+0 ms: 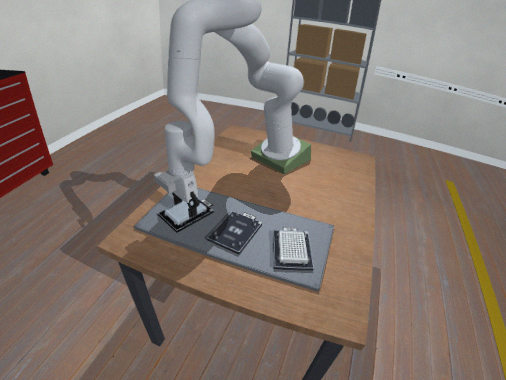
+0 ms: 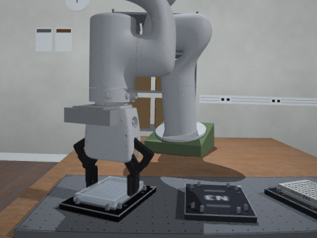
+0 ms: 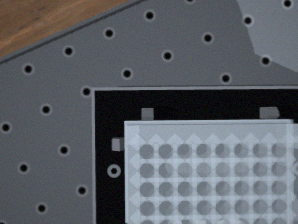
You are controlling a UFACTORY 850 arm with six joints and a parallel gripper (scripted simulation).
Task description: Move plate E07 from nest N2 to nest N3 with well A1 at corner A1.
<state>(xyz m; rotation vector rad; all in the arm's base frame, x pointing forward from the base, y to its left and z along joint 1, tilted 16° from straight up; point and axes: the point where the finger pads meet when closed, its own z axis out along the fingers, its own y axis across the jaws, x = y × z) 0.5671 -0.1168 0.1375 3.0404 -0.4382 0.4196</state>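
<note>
The clear well plate lies 1 cm below my hand. The rest, counted from my hand: nest N2: 2 cm below; then landing nest N3: 20 cm to the left, 2 cm below, 1 cm behind; then A1 corner mark: 7 cm to the left, 6 cm behind, 2 cm below.
</note>
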